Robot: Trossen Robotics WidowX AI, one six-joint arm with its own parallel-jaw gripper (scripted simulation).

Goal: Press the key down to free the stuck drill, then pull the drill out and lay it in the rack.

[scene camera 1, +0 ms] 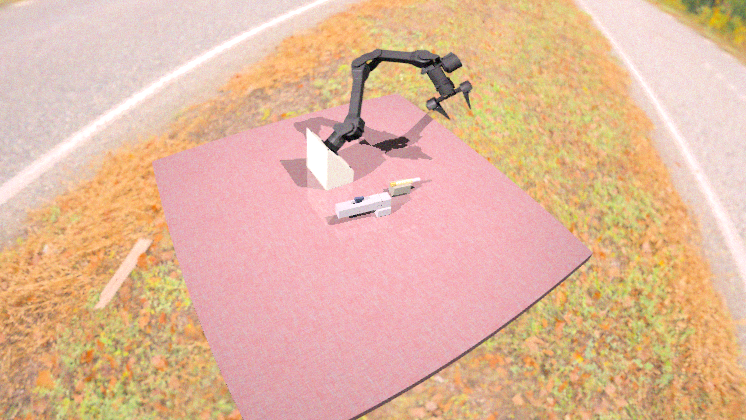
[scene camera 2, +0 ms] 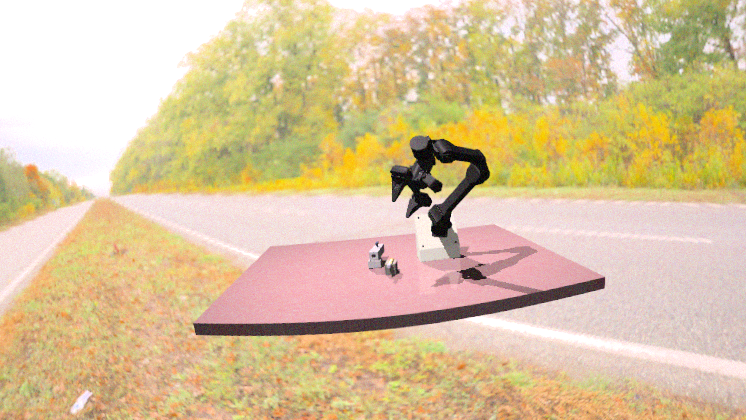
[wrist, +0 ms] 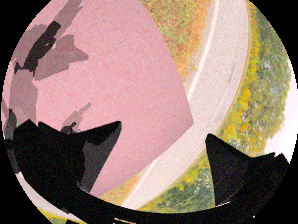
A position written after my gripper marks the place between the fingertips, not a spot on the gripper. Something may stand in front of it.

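Here is my gripper (scene camera 2: 400,209), which scene camera 1 also shows me, my gripper (scene camera 1: 460,114), as does the wrist view, my gripper (wrist: 165,132). My gripper is open and holds nothing. A light grey block (scene camera 1: 380,203) is visible to me as well.
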